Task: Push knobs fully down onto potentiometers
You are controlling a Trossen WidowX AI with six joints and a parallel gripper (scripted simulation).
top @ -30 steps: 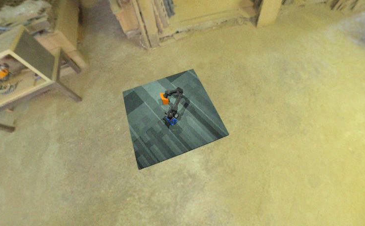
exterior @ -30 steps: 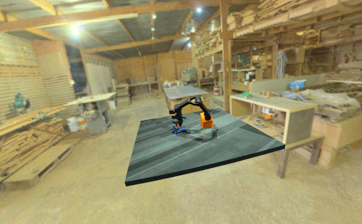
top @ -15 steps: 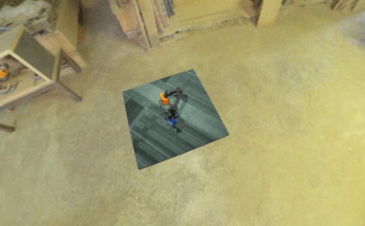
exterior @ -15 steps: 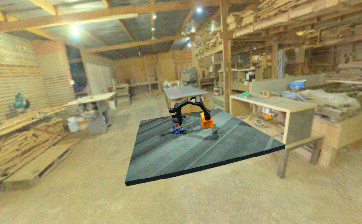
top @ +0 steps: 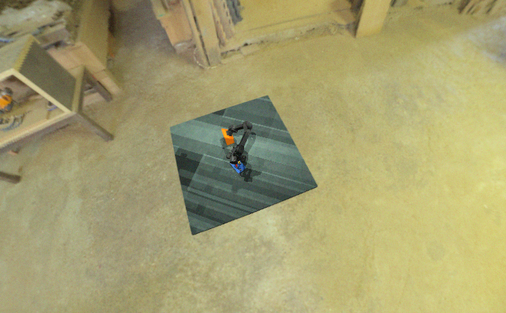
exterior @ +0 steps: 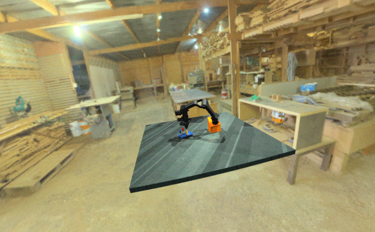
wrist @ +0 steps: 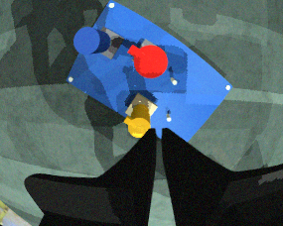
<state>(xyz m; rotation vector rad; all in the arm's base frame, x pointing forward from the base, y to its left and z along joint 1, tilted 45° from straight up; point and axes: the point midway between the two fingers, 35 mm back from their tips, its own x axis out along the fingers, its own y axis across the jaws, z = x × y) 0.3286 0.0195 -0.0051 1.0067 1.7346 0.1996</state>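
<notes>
The red knob is 4 cm ahead of my gripper tip, 2 cm to the right of it and 1 cm below it. Also, from my gripper tip: yellow knob: 4 cm below, 2 cm to the left.
</notes>
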